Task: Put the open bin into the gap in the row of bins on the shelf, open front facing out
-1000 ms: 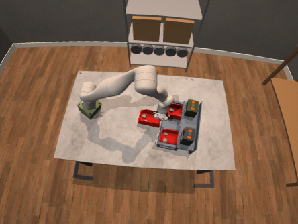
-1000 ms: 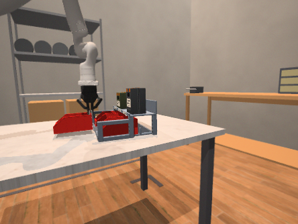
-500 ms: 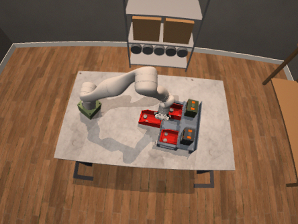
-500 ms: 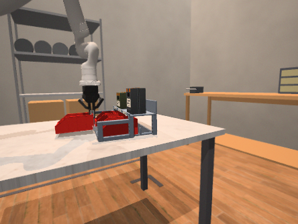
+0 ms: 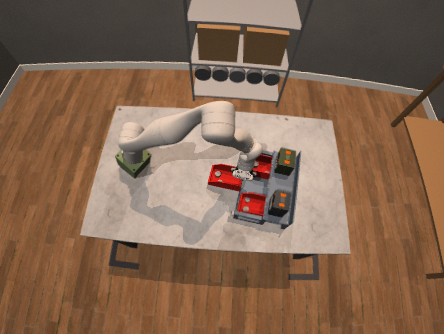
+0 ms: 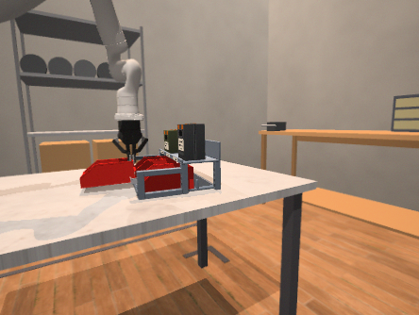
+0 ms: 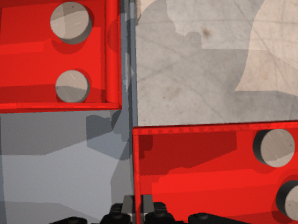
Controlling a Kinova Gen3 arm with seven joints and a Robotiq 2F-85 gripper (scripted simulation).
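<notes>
Right now my hand is 120 mm short of the grey shelf, 10 mm to the left of it and 30 mm above it. From my hand the other things lie so: black tool case: 180 mm ahead, 130 mm to the right, 70 mm above; then grey round part: 110 mm behind, 20 mm to the right, 60 mm below.
</notes>
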